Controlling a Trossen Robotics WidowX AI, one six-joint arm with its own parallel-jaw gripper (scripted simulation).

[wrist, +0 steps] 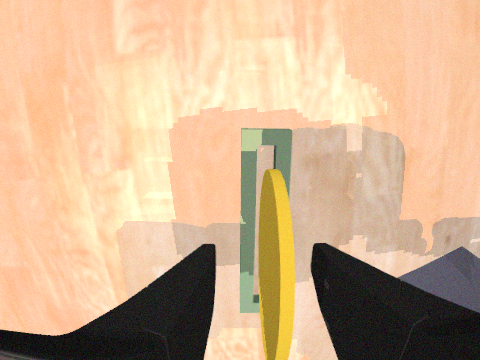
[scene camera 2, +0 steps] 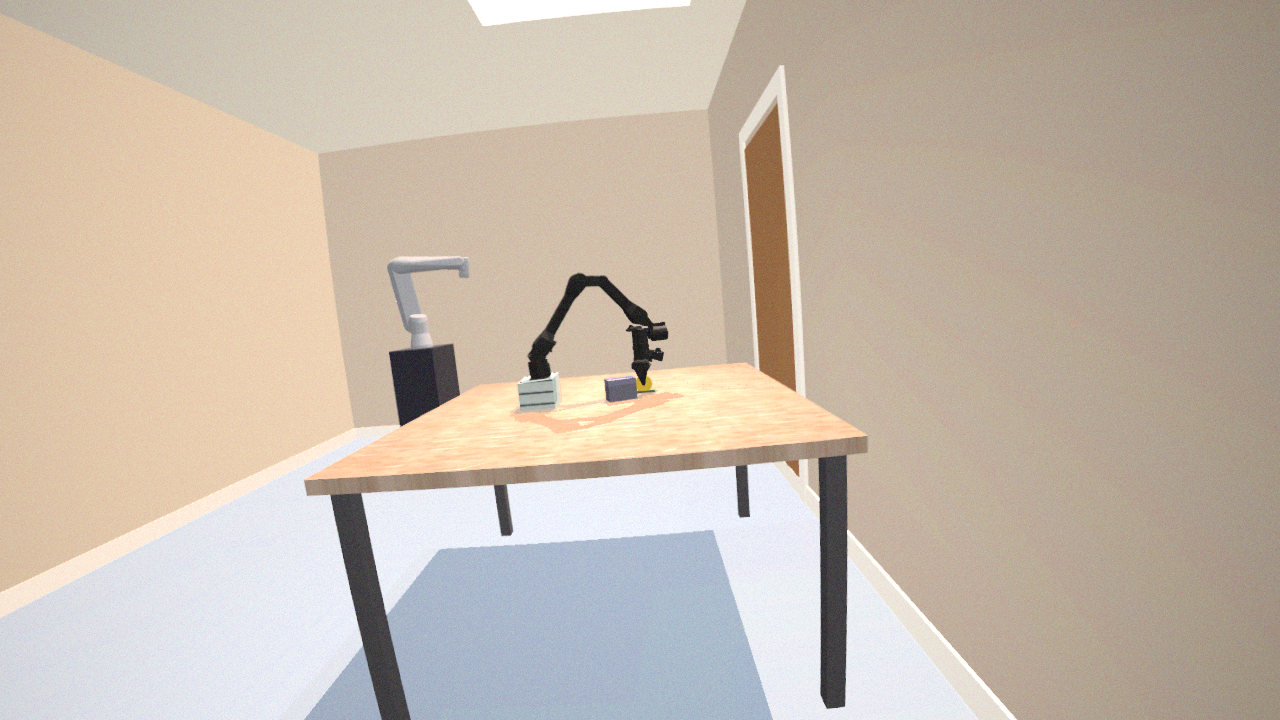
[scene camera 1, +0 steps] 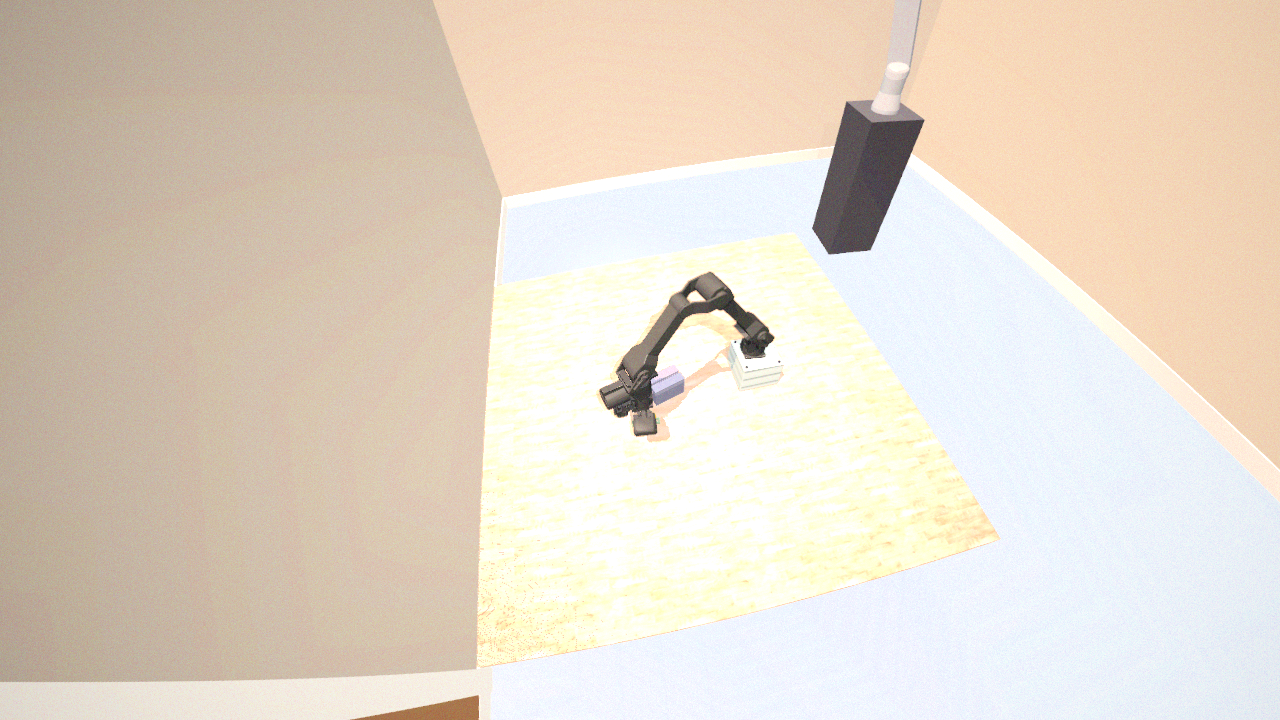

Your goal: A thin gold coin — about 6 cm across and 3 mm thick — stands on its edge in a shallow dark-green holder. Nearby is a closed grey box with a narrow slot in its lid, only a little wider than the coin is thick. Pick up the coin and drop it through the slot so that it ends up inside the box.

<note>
I see my gripper (scene camera 1: 644, 418).
My gripper also shows in the wrist view (wrist: 264, 256) and in scene camera 2 (scene camera 2: 644, 384).
</note>
